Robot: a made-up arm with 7 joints.
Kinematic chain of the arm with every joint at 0, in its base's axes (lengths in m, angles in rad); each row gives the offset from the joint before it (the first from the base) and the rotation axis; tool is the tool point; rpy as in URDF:
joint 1: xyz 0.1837 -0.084 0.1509 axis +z
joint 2: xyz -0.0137 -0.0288 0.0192 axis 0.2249 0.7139 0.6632
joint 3: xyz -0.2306 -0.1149 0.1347 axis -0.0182 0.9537 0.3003
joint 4: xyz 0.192 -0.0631 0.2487 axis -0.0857 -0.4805 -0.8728
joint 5: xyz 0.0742 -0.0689 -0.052 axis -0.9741 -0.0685 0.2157
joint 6: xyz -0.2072 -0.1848 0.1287 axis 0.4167 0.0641 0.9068
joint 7: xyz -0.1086 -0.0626 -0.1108 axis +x
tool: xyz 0.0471 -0.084 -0.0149 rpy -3.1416 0 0
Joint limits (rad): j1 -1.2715..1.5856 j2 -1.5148..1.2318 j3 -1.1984..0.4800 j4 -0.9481..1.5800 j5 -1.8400..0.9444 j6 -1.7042..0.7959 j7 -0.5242..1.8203
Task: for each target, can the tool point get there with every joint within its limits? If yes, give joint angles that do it. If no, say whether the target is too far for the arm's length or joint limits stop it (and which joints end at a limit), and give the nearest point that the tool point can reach.
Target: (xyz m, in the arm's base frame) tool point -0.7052 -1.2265 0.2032
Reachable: no: too far | nearest point -0.4256 -0.8671 0.2013 | short by 0.455 m
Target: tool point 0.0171 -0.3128 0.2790
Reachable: yes | joints 0.5201 0.2431 -0.2172 1.1896 -0.8205 -1.4455 -0.0351
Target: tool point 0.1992 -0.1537 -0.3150
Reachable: no: joint limits stop it (at a limit: joint 1, joint 2, joint 3) | nearest point 0.1286 -0.2364 -0.2500 | short by 0.127 m
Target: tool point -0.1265 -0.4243 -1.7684
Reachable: no: too far | nearest point -0.1555 -0.4561 -0.4535 | short by 1.316 m
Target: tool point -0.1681 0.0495 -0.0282
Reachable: yes | joints 0.1795 -0.8656 -1.0649 1.1714 0.6380 -1.5149 0.1298
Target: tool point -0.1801 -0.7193 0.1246
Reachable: yes | joints 0.9731 -0.6521 -0.5939 0.5932 0.5285 -0.5309 0.3565
